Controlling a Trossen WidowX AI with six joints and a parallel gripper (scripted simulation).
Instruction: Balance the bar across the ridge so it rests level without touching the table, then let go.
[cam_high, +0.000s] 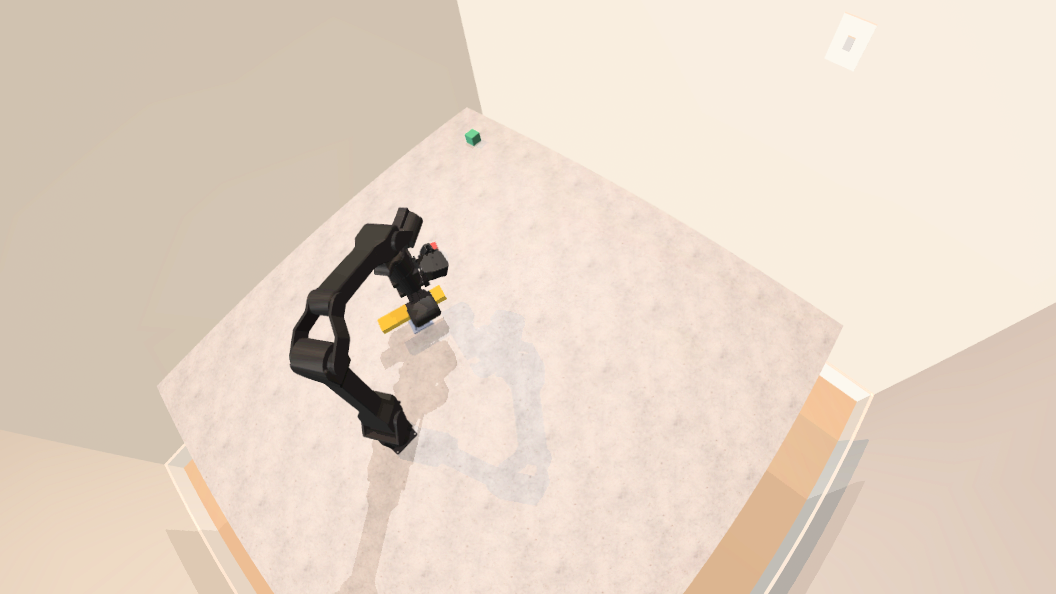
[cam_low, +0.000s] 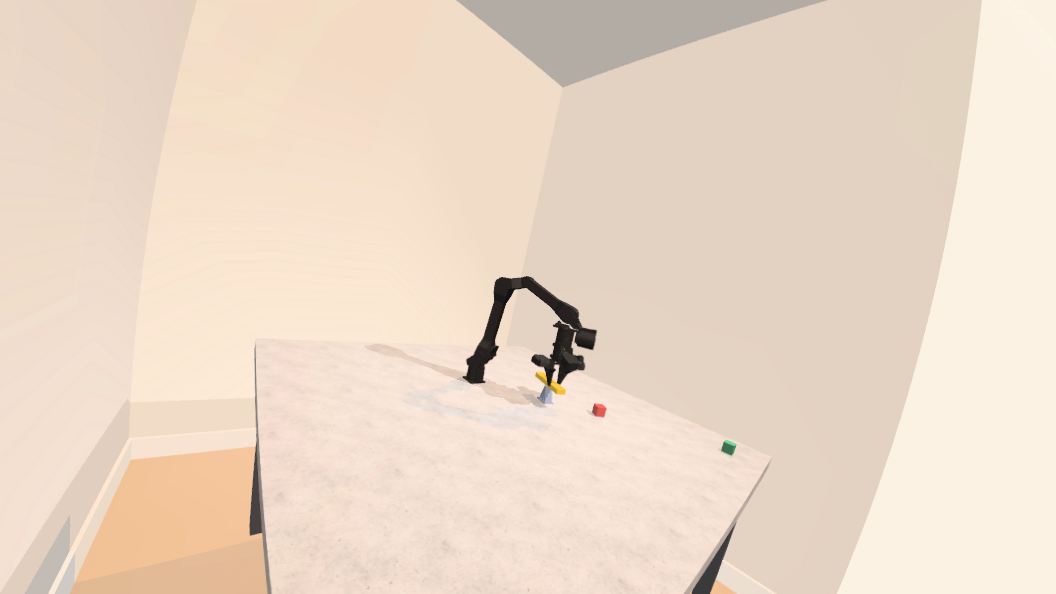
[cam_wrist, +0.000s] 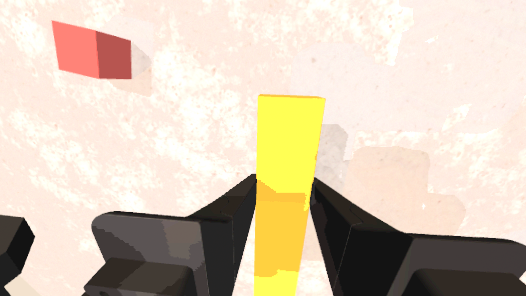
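The yellow bar is 30 mm behind my gripper tip and 10 mm to the left of it. From my gripper tip the other things lie so: red cube: 120 mm to the left, 120 mm ahead, 50 mm below; then green cube: 490 mm ahead, 350 mm to the left, 50 mm below.
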